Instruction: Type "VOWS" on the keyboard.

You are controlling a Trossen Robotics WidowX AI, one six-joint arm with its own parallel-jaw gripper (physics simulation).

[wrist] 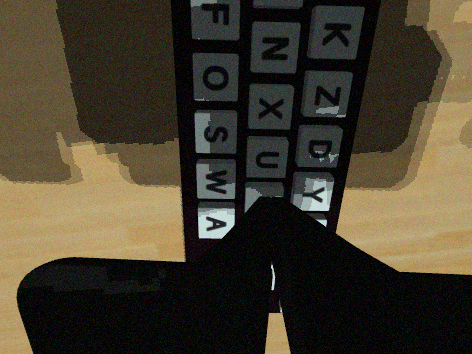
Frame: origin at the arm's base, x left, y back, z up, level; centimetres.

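Where they show: gripper, fingertip midpoint: (pixel 269 208).
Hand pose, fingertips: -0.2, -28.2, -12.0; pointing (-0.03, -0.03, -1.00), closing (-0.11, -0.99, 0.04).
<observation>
After its pixels a point has its place, as x, y, z.
A black keyboard (pixel 185 105) {3.4, -25.4, -13.5} with grey letter keys runs up the middle of the wrist view, its letters turned sideways. In its left column are the O key (pixel 215 77) {4.3, -26.6, -13.0}, the S key (pixel 215 132) {2.5, -26.4, -13.0} and the W key (pixel 215 179) {0.6, -26.2, -13.0}. My gripper (pixel 269 208) {-0.2, -28.2, -12.0} is shut and empty, dark against the keyboard. Its tips overlap the lower part of a middle-column key (pixel 255 192) {0.0, -27.7, -13.0} below U, whose letter is hidden. I cannot tell whether the tips touch that key. No V letter shows.
The A key (pixel 216 223) {-1.3, -26.1, -13.0} is left of the fingers, and the Y key (pixel 313 192) {-0.2, -30.0, -13.0} is right of the tips. The U key (pixel 267 158) {1.3, -28.2, -13.0}, X key (pixel 270 107) {3.2, -28.4, -13.0} and D key (pixel 320 147) {1.6, -30.2, -13.0} are farther up. A wooden table (pixel 100 220) {-1.9, -20.4, -14.8} lies around the keyboard, with dark shadows across it.
</observation>
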